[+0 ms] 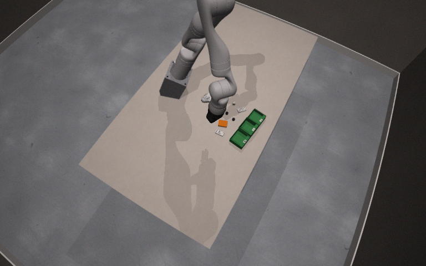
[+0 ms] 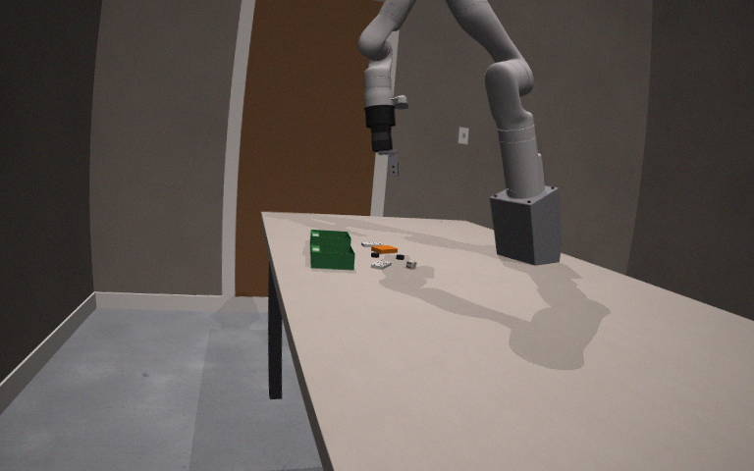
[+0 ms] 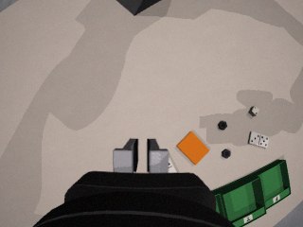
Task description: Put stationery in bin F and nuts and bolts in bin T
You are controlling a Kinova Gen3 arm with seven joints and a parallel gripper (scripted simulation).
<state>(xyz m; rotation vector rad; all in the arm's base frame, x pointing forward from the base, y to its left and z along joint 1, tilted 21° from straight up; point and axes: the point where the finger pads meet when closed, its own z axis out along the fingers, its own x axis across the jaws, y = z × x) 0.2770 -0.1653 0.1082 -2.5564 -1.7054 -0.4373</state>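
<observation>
My gripper is now 17 cm short of the green three-compartment bin, 13 cm to the right of it and 17 cm above it. Round my hand: orange flat block (3 cm ahead, 9 cm to the left, 19 cm below); die (2 cm ahead, 24 cm to the left, 19 cm below).
</observation>
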